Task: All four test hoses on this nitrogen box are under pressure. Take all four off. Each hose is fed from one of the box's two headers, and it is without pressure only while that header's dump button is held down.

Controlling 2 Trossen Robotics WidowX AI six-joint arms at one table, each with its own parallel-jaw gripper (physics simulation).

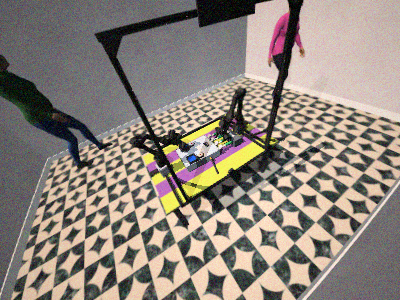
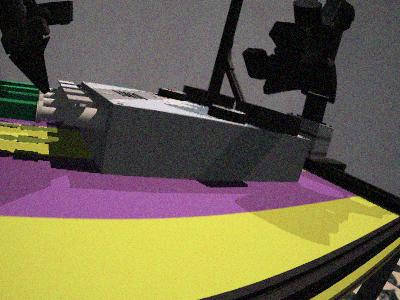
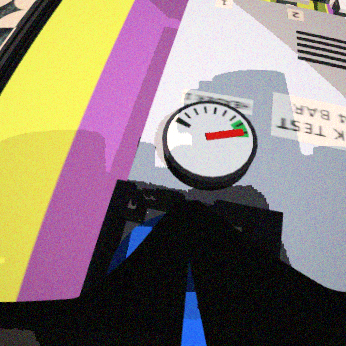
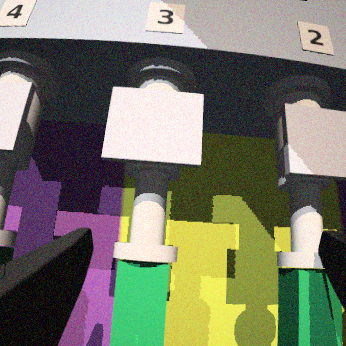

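The grey nitrogen box stands on the striped table. My left gripper is shut, with its tips down on a blue dump button in a black housing. Just beyond it, the header gauge has its red needle in the green mark. A second blue button is uncovered. My right gripper is open at the hose row. Green hose 3 with its white tag lies between the fingers, untouched. Hose 2 is at the right finger and hose 4 is at the far left.
A black gantry with posts straddles the table. A small grey block and a thin black tool lie near the box. A person in pink and another person are on the tiled floor.
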